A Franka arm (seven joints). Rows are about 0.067 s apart.
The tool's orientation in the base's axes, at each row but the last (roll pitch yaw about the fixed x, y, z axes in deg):
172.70, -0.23, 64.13
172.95, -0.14, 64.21
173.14, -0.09, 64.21
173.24, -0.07, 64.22
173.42, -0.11, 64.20
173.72, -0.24, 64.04
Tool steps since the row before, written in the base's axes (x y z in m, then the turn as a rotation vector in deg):
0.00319, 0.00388, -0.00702, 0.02, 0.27, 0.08
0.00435, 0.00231, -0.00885, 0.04, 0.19, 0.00
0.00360, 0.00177, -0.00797, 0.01, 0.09, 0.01
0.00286, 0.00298, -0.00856, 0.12, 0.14, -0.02
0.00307, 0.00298, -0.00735, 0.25, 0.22, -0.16
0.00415, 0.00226, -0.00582, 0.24, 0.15, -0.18
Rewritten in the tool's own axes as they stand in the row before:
0.00485, 0.00027, 0.00713, 0.25, -0.09, -0.09
0.00395, 0.00180, 0.00915, 0.19, -0.05, -0.01
0.00315, 0.00150, 0.00821, 0.09, -0.03, -0.01
0.00392, 0.00026, 0.00866, 0.18, 0.04, 0.03
0.00400, 0.00061, 0.00748, 0.31, 0.11, 0.17
0.00382, 0.00209, 0.00610, 0.24, 0.13, 0.20

